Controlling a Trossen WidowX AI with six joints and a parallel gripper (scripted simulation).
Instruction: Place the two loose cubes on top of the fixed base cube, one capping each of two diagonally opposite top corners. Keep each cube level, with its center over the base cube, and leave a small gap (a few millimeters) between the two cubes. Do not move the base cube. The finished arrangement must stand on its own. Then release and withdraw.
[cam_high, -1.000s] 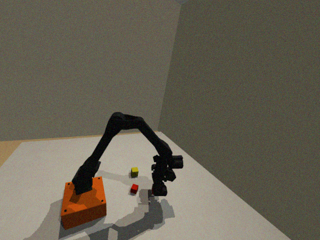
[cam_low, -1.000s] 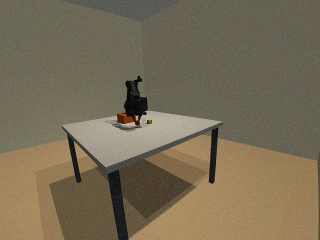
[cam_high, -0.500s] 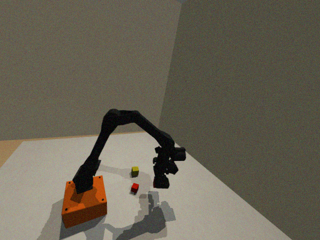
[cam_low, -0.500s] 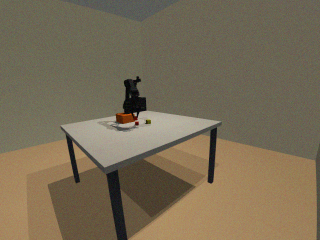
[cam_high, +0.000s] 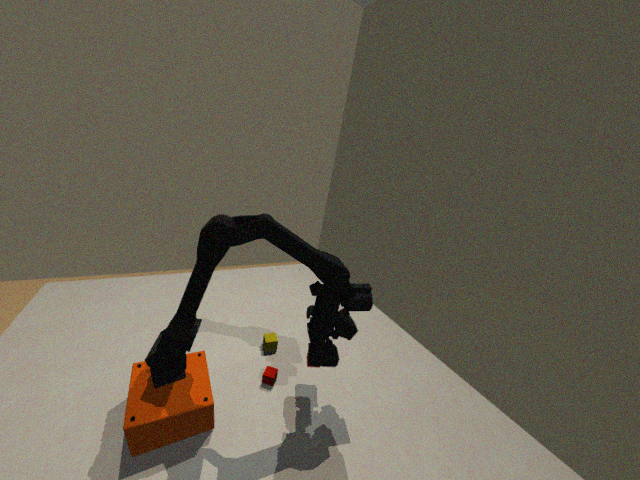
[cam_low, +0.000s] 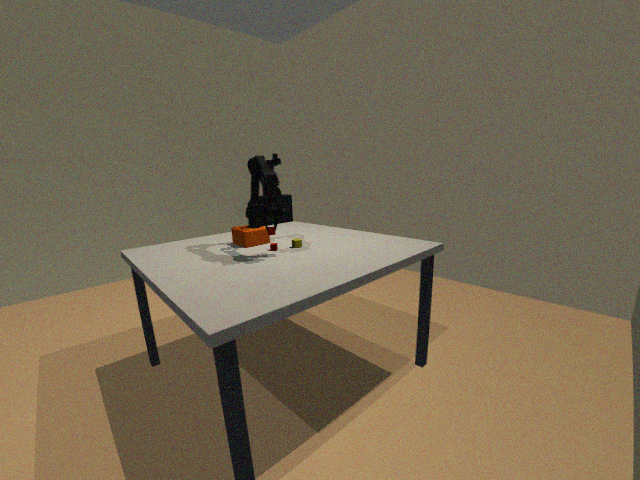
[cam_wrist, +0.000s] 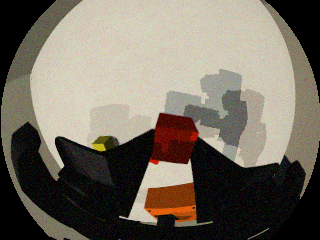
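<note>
My gripper tip is 190 mm to the right of the yellow cube, 100 mm above it and 10 mm past it. Also, from my gripper tip: red cube (right at my gripper tip).
</note>
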